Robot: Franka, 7 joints.
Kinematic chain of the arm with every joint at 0, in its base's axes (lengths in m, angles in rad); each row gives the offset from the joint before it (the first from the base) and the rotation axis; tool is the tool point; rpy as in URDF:
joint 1: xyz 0 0 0.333 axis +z
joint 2: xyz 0 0 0 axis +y
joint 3: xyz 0 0 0.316 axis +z
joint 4: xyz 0.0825 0 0 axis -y
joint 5: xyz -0.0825 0 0.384 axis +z
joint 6: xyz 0 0 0 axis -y
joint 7: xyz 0.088 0 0 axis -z
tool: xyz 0 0 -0.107 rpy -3.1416 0 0
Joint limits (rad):
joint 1: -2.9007..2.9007
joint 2: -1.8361..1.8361
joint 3: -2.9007..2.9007
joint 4: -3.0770..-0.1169
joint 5: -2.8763..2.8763
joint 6: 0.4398..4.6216
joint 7: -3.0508..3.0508
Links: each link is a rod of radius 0.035 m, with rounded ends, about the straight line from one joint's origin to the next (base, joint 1, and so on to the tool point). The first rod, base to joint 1, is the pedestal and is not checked.
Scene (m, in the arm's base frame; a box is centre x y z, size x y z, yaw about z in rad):
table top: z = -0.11
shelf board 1: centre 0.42 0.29 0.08 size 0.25 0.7 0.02 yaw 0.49
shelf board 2: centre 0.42 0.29 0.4 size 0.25 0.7 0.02 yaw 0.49
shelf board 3: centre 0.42 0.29 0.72 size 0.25 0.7 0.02 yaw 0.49
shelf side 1: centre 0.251 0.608 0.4 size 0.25 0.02 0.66 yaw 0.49
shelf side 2: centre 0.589 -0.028 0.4 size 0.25 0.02 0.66 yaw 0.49
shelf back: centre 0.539 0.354 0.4 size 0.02 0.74 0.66 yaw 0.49
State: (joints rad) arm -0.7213 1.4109 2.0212 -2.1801 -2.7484 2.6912 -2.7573
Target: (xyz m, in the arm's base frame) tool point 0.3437 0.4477 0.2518
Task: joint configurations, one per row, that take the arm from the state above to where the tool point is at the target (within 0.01 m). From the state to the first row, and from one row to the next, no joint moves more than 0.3 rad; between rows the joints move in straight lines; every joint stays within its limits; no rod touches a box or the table.
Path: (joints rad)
1: -0.4548 1.4818 1.9978 -2.3296 -2.7697 2.8405 -2.6492
2: -0.1882 1.5526 1.9745 -2.4791 -2.7910 2.9899 -2.5411
3: 0.0783 1.6235 1.9511 -2.6285 -2.8124 3.1392 -2.4331
4: 0.3449 1.6944 1.9278 -2.7780 -2.8337 3.2886 -2.3250
5: 0.6114 1.7652 1.9044 -2.9275 -2.8550 3.4379 -2.2169
6: 0.8779 1.8361 1.8811 -3.0770 -2.8763 3.5873 -2.1088
7: 0.6142 1.7772 1.7880 -3.0059 -2.8639 3.4604 -2.2169
8: 0.3504 1.7182 1.6950 -2.9348 -2.8514 3.3336 -2.3250
9: 0.0866 1.6593 1.6019 -2.8637 -2.8390 3.2068 -2.4331
10: -0.1772 1.6004 1.5088 -2.7927 -2.8266 3.0800 -2.5411
11: -0.4410 1.5415 1.4158 -2.7216 -2.8142 2.9532 -2.6492
12: -0.7047 1.4825 1.3227 -2.6505 -2.8017 2.8264 -2.7573
13: -0.5898 1.5204 1.3670 -2.3848 -2.7835 2.7070 -2.7573
14: -0.4749 1.5584 1.4113 -2.1192 -2.7653 2.5876 -2.7573

